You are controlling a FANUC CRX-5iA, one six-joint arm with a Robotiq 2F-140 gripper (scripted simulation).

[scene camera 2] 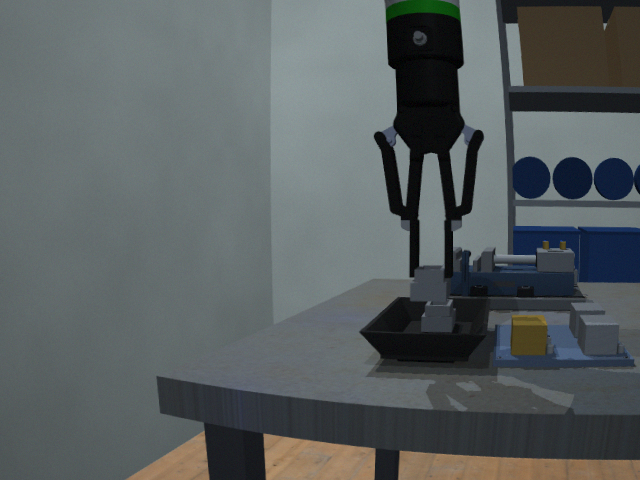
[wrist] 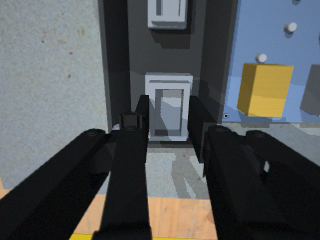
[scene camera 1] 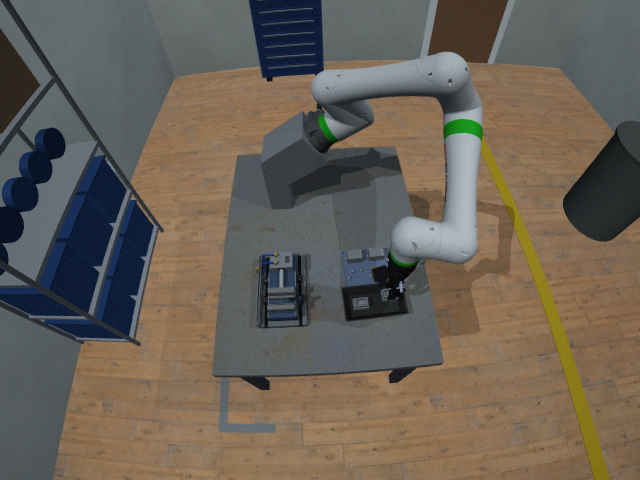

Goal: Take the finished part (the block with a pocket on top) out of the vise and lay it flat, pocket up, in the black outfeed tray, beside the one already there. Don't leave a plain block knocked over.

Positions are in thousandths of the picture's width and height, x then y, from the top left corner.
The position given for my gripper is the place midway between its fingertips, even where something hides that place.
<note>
I see my gripper (scene camera 2: 674, 576) and a yellow block (scene camera 2: 827, 693).
The yellow block also shows in the wrist view (wrist: 823, 373). My gripper is seen too in the wrist view (wrist: 527, 456).
</note>
